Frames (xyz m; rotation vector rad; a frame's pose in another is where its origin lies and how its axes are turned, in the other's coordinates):
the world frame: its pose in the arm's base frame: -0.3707 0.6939 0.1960 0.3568 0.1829 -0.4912
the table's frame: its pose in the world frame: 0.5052 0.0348 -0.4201 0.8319 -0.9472 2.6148
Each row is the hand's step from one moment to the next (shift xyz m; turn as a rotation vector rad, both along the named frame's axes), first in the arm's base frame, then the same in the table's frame.
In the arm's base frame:
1: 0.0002 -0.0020 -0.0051 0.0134 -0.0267 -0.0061
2: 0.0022 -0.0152 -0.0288 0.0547 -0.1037 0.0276
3: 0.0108 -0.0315 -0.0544 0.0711 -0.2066 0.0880
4: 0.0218 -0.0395 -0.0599 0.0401 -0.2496 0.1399
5: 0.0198 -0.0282 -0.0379 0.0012 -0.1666 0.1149
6: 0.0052 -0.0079 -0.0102 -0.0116 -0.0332 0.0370
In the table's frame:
1: -0.0043 0.0034 0.0005 -0.0171 0.0004 0.0252
2: -0.0254 0.0194 0.0066 -0.0294 -0.0307 0.1127
3: -0.0527 0.0322 0.0159 -0.0095 -0.0518 0.2296
4: -0.0651 0.0292 0.0232 0.0430 -0.0476 0.2817
5: -0.0455 0.0147 0.0184 0.0613 -0.0250 0.1913
6: -0.0122 0.0041 0.0052 0.0304 -0.0043 0.0408

